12 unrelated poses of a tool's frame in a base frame.
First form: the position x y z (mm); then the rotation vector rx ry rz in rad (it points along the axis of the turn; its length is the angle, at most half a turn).
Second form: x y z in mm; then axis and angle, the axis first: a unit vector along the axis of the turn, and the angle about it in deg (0 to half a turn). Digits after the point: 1 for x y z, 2 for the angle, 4 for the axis.
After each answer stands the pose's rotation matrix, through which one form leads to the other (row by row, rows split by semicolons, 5 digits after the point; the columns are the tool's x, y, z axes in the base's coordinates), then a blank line. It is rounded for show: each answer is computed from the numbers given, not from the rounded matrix.
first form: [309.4, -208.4, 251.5, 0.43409, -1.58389, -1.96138]
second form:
[309.4, -208.4, 251.5, 0.1697, -0.6192, -0.7667, 146.57]
-0.78175 0.22964 -0.57977; -0.61513 -0.13129 0.77742; 0.10241 0.96438 0.24389

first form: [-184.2, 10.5, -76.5, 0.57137, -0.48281, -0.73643]
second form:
[-184.2, 10.5, -76.5, 0.5443, -0.4599, -0.7016, 60.14]
0.64660 0.48272 -0.59067; -0.73417 0.60406 -0.31003; 0.20714 0.63411 0.74498

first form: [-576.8, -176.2, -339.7, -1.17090, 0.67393, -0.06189]
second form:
[-576.8, -176.2, -339.7, -0.8658, 0.4983, -0.0458, 77.49]
0.80384 -0.29329 0.51752; -0.38264 0.41117 0.82736; -0.45544 -0.86309 0.21829

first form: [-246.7, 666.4, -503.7, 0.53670, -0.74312, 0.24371]
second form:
[-246.7, 666.4, -503.7, 0.5658, -0.7835, 0.2569, 54.35]
0.71644 -0.39368 -0.57596; 0.02387 0.83892 -0.54373; 0.69724 0.37580 0.61043

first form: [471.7, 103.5, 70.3, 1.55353, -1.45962, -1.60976]
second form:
[471.7, 103.5, 70.3, 0.5816, -0.5464, -0.6026, 153.05]
-0.25164 -0.32794 -0.91057; -0.87422 -0.32665 0.35923; -0.41524 0.88643 -0.20449

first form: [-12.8, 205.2, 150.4, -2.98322, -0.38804, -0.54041]
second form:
[-12.8, 205.2, 150.4, -0.9760, -0.1270, -0.1768, 175.12]
0.90541 0.26240 0.33372; 0.23235 -0.96421 0.12776; 0.35530 -0.03814 -0.93397

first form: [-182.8, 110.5, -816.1, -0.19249, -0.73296, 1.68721]
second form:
[-182.8, 110.5, -816.1, -0.1041, -0.3963, 0.9122, 105.97]
-0.26138 -0.82440 -0.50204; 0.92958 -0.07493 -0.36092; 0.25992 -0.56103 0.78593

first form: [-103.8, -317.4, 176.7, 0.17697, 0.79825, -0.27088]
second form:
[-103.8, -317.4, 176.7, 0.2055, 0.9268, -0.3145, 49.35]
0.66614 0.30498 0.68062; -0.17223 0.95081 -0.25748; -0.72567 0.05429 0.68590

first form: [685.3, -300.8, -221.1, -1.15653, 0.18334, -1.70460]
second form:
[685.3, -300.8, -221.1, -0.5592, 0.0887, -0.8243, 118.49]
-0.01508 0.65121 0.75875; -0.79766 -0.46541 0.38358; 0.60292 -0.59944 0.52646

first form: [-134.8, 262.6, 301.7, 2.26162, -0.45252, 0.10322]
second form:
[-134.8, 262.6, 301.7, 0.9796, -0.1960, 0.0447, 132.28]
0.93239 -0.35425 -0.07175; -0.28810 -0.60852 -0.73940; 0.21827 0.71008 -0.66944

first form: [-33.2, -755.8, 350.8, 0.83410, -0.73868, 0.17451]
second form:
[-33.2, -755.8, 350.8, 0.7396, -0.6550, 0.1547, 64.62]
0.74121 -0.41657 -0.52638; -0.13697 0.67380 -0.72611; 0.65715 0.61030 0.44237

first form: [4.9, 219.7, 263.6, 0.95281, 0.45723, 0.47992]
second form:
[4.9, 219.7, 263.6, 0.8209, 0.3939, 0.4135, 66.50]
0.80389 -0.18475 0.56536; 0.57363 0.49200 -0.65489; -0.15717 0.85076 0.50150

